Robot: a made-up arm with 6 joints. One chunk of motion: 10 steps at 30 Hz.
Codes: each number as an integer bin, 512 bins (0 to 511) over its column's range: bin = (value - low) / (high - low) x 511, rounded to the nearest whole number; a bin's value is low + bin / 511 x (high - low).
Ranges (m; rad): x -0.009..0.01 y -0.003..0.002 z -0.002..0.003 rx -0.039..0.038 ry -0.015..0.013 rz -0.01..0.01
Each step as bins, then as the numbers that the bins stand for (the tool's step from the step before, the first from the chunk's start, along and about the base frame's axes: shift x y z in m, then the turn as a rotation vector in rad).
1 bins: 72 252 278 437 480 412
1 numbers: -0.00632 -0.00053 0.00072 0.02685 0.01130 0.00613
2 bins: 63 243 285 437 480 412
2 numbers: -0.00666 -0.00062 0.00079 0.02685 0.01130 0.00613
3 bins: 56 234 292 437 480 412
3 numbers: -0.00692 -0.00071 0.00086 0.02685 0.01130 0.00613
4 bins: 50 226 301 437 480 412
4 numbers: -0.00714 -0.00079 0.00095 0.02685 0.01130 0.00613
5 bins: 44 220 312 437 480 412
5 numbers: -0.00736 -0.00085 0.00105 0.02685 0.01130 0.00613
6 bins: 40 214 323 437 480 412
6 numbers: -0.00751 -0.00091 0.00116 0.02685 0.01130 0.00613
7 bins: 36 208 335 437 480 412
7 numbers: -0.00766 -0.00096 0.00128 0.02685 0.01130 0.00613
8 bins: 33 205 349 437 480 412
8 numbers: -0.00777 -0.00099 0.00141 0.02685 0.01130 0.00613
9 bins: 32 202 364 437 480 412
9 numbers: -0.00781 -0.00102 0.00156 0.02685 0.01130 0.00613
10 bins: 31 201 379 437 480 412
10 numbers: -0.00785 -0.00103 0.00171 0.02685 0.01130 0.00613
